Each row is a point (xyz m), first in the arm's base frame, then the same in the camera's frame.
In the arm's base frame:
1: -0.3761 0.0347 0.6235
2: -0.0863 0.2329 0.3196
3: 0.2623 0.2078 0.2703
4: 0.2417 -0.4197 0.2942
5: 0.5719 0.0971 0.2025
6: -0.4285 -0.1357 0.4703
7: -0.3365 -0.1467 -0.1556
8: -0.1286 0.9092 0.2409
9: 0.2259 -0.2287 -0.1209
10: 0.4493 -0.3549 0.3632
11: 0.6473 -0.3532 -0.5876
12: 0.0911 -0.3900 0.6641
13: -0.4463 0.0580 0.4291
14: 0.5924 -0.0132 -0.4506
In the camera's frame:
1: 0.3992 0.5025 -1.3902
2: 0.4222 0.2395 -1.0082
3: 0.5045 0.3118 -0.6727
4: 0.1248 0.8123 -0.6654
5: 0.5063 0.4314 -0.3590
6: 0.1684 0.5355 -1.3599
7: -0.2345 0.2047 -1.0014
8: 0.7706 -0.3455 -1.0506
9: -0.0488 0.4197 -0.5080
10: 0.2909 0.8496 -0.5135
11: -0.2879 0.3462 0.0822
12: 0.3409 0.9672 -0.9649
13: 0.2532 0.3559 -1.3689
14: -0.0038 0.1461 -0.0469

